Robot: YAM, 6 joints.
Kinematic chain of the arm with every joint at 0, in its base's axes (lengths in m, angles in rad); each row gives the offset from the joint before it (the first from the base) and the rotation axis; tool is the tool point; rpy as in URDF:
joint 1: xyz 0 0 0.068 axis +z
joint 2: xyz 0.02 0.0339 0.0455 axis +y
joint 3: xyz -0.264 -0.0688 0 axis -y
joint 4: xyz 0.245 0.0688 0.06 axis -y
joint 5: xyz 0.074 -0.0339 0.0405 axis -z
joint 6: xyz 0.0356 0 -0.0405 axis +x
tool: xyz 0 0 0 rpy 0 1.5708 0
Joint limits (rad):
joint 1: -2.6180..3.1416
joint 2: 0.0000..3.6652
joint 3: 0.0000..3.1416
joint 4: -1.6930..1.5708
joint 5: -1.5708..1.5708
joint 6: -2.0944..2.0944
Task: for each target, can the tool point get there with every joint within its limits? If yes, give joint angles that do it. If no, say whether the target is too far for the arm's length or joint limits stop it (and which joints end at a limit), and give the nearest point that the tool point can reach.
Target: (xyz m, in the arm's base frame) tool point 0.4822 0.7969 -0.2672
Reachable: no: too far | nearest point 0.3093 0.5112 -0.1277 | short by 0.362 m
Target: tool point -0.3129 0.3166 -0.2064
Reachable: yes | joints 2.2955 3.2840 1.7619 1.1034 -0.7541 0.4439
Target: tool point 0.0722 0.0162 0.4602
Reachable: yes | joints 0.6812 0.5917 1.1221 -0.2558 1.1776 1.7567
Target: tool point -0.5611 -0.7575 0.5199
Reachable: no: too far | nearest point -0.3528 -0.4763 0.3658 | short by 0.382 m
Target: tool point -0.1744 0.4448 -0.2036
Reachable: yes | joints 1.9230 3.2913 2.3111 -0.4952 -0.2912 -0.0448
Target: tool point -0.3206 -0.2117 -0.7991
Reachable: no: too far | nearest point -0.2591 -0.1711 -0.3750 | short by 0.430 m
